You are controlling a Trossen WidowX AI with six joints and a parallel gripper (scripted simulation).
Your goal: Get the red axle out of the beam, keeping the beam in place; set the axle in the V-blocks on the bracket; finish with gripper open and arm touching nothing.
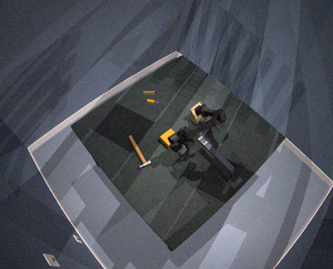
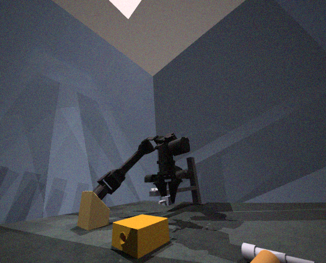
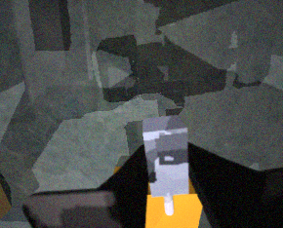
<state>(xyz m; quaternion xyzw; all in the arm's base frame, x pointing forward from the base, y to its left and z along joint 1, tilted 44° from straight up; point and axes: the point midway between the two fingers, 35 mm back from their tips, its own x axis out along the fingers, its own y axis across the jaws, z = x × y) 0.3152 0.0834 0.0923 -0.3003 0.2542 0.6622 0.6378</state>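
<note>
My gripper tip is now 10 mm past the yellow beam, 120 mm to the left of it and 50 mm above it. Round my gripper tip: small grey block 20 mm to the right, 10 mm above.
</note>
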